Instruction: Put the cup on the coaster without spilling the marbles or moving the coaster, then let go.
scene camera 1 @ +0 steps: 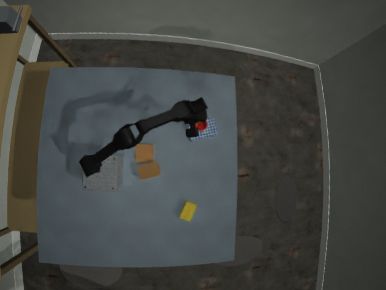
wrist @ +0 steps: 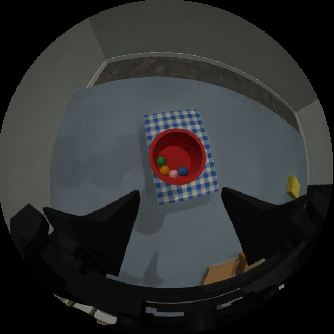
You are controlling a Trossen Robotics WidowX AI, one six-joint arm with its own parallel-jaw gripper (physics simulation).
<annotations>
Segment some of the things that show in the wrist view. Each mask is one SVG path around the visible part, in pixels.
My gripper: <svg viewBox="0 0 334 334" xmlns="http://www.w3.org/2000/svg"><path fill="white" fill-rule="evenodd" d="M69 306L76 312L97 322L96 318L77 307ZM330 200L317 191L310 198L306 208L304 205L308 194L277 205L223 187L221 198L240 241L247 265L252 265L262 258L265 261L234 277L192 287L145 287L106 277L107 273L117 277L138 213L139 190L133 190L83 216L43 207L43 213L49 223L40 211L28 203L11 217L10 236L25 263L50 292L117 317L114 324L105 326L134 334L196 334L233 323L273 298L282 289L279 290L278 286L285 286L309 256L322 230ZM145 308L157 308L158 312L184 312L184 316L154 316L153 313L145 312ZM242 296L241 299L230 303L231 305L216 309L216 305L227 303L228 301Z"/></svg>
A red cup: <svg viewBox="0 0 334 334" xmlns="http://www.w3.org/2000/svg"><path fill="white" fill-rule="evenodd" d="M167 129L160 132L150 145L148 156L150 167L153 173L165 183L172 185L188 184L200 176L204 169L206 161L204 146L201 140L188 130L181 128ZM157 158L164 157L166 160L164 166L168 166L170 171L178 171L181 166L185 166L188 169L187 175L181 176L178 174L176 179L171 179L169 174L165 176L160 174L162 166L157 165Z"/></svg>
</annotations>
